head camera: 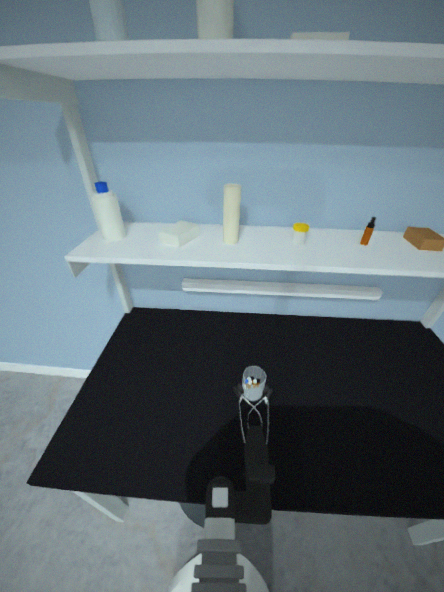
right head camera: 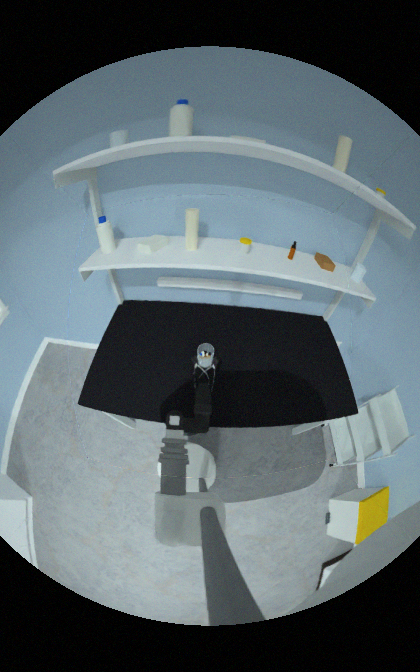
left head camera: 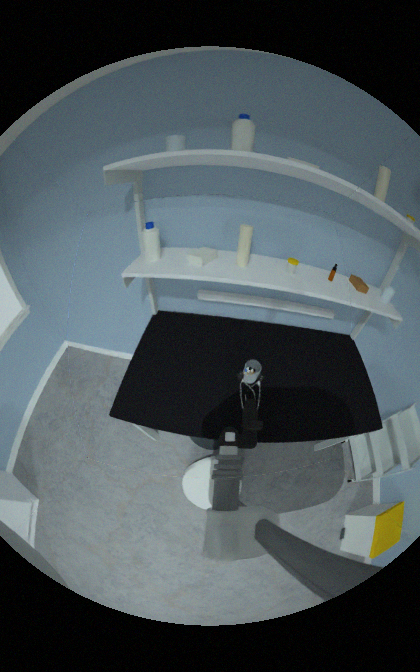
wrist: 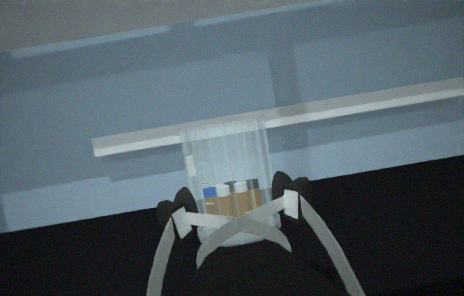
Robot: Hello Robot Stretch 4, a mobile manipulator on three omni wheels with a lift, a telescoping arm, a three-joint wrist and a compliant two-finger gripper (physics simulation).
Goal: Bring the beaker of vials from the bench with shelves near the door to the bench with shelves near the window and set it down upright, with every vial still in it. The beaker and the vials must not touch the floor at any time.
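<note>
The clear beaker (head camera: 255,372) (left head camera: 253,366) (right head camera: 205,348) (wrist: 227,157) is upright, slightly tilted in the wrist view against the slanting shelf lines. Several amber vials (wrist: 226,204) with blue, white and dark caps stand low inside it; their caps also show from above in the head view. My gripper (head camera: 254,390) (left head camera: 251,377) (right head camera: 205,361) (wrist: 234,196) is shut on the beaker, one dark fingertip pad on each side near its lower part. It is over the middle of the black bench top (head camera: 150,375) (left head camera: 165,370) (right head camera: 130,360) (wrist: 75,260). Whether the beaker's base touches the bench is hard to tell.
A lower shelf (head camera: 150,255) behind the bench holds a blue-capped bottle (head camera: 108,215), a cream cylinder (head camera: 231,215), a yellow-lidded jar (head camera: 300,234) and an amber bottle (head camera: 367,234). A pale bar (head camera: 280,289) runs below it. A yellow-sided box (left head camera: 387,530) stands at the right.
</note>
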